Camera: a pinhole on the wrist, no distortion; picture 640 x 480 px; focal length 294.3 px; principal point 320.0 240.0 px. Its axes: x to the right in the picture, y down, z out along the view. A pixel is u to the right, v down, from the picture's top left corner.
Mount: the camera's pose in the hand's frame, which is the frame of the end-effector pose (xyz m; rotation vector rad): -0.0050 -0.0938 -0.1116 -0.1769 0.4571 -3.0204
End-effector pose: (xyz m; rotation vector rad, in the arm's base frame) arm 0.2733 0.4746 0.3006 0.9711 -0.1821 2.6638
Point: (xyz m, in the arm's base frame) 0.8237 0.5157 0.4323
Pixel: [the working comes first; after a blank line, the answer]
In the camera's frame: 0.3641 -0.0622 0.5080

531.0 204.0
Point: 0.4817 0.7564 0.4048
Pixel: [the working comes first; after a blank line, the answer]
In the camera's frame: 0.0626 0.1525 0.3114

379.2 384.2
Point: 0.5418 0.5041 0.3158
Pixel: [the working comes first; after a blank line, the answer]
In the camera's frame: 0.2021 -0.0753 0.2496

558.3 151.2
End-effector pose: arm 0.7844 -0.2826 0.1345 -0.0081 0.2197 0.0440
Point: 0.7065 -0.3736 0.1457
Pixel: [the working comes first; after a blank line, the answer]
In the camera's frame: 0.0865 -0.0421 0.0875

611.1 98.2
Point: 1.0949 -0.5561 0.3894
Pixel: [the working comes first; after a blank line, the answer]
In the camera's frame: -0.1759 0.0730 0.4893

214.2 283.9
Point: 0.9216 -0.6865 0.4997
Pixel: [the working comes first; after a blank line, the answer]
In the camera's frame: 0.0397 0.1571 0.5646

340.7 321.9
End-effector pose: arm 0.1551 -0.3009 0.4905 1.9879 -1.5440 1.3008
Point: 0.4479 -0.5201 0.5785
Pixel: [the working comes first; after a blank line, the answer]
In the camera's frame: -0.1619 0.0105 0.3933

198.9 247.9
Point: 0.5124 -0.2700 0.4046
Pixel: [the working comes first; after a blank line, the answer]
In the camera's frame: 0.1295 0.1051 0.3377

432.9 331.6
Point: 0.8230 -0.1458 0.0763
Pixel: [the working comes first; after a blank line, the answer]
In the camera's frame: 0.5062 0.2338 0.5851

574.6 357.6
